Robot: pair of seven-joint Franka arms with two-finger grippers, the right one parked.
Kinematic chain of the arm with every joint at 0, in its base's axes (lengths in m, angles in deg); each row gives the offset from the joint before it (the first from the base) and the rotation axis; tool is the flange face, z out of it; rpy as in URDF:
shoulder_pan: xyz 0 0 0.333 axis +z
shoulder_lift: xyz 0 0 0 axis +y
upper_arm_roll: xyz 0 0 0.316 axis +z
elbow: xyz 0.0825 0 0 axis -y
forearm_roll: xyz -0.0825 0 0.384 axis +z
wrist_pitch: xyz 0 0 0 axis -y
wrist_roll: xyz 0.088 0 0 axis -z
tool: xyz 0 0 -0.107 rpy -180 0 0
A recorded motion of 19 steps. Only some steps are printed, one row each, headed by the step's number.
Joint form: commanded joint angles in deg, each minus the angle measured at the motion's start. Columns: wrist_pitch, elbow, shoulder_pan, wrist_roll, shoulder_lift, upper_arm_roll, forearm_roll.
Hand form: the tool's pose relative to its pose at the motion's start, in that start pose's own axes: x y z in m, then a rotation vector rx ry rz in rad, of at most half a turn. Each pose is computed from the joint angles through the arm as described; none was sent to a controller.
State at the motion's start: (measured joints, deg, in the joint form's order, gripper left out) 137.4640 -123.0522 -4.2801 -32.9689 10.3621 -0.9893 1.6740
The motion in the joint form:
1: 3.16 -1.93 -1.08 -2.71 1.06 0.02 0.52
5: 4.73 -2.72 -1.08 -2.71 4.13 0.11 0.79
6: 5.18 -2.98 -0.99 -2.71 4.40 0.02 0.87
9: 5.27 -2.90 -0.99 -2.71 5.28 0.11 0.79
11: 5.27 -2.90 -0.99 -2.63 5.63 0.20 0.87
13: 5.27 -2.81 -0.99 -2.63 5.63 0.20 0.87
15: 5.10 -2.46 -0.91 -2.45 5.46 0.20 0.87
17: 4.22 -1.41 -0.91 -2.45 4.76 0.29 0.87
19: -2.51 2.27 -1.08 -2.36 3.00 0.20 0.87
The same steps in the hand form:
1: -0.0116 0.0058 0.0189 0.0006 0.0045 -0.0209
5: -0.0170 0.0022 0.0518 0.0239 -0.0279 -0.0173
6: -0.0182 0.0016 0.0554 0.0247 -0.0290 -0.0161
9: -0.0186 0.0004 0.0632 0.0310 -0.0398 -0.0184
11: -0.0188 -0.0006 0.0666 0.0353 -0.0443 -0.0173
13: -0.0183 -0.0003 0.0660 0.0345 -0.0430 -0.0173
15: -0.0158 0.0002 0.0624 0.0313 -0.0378 -0.0158
17: -0.0097 0.0027 0.0501 0.0241 -0.0244 -0.0180
19: 0.0001 0.0104 0.0174 0.0394 -0.0412 -0.0146

